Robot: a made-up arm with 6 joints.
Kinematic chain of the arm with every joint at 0, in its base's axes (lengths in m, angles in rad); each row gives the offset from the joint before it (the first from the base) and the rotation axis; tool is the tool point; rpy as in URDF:
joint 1: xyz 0 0 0.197 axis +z
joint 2: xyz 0 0 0 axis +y
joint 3: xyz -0.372 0 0.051 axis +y
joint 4: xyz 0.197 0 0.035 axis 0.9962 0 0.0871
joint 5: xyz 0 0 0 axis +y
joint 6: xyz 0.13 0 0.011 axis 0.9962 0 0.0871
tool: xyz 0 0 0 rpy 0 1.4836 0
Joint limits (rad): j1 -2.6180..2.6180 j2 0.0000..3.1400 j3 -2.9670..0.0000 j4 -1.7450..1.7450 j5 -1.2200..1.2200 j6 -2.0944..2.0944
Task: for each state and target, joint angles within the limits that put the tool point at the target. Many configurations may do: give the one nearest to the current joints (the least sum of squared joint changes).
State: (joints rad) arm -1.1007 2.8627 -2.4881 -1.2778 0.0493 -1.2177
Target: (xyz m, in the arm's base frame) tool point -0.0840 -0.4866 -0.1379
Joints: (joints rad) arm -1.6565 3.1005 -1.8140 -1.2036 0.3499 -1.2177
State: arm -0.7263 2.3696 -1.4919 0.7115 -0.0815 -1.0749
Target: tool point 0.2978 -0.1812 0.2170
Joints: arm -0.5929 2.0130 -0.8135 0.6833 0.1944 -1.0749
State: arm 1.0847 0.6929 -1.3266 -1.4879 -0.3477 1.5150
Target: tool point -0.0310 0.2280 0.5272
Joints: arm 1.4340 1.1891 -0.9357 -1.5627 -0.4963 1.5150
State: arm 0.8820 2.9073 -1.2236 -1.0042 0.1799 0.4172
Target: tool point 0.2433 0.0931 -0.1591
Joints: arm 0.4688 3.1400 -1.1243 -1.0201 0.2413 0.4172
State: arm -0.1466 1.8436 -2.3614 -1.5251 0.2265 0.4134
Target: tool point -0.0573 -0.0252 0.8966
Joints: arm -0.0646 1.3135 -2.7736 -1.5776 0.2201 0.4134
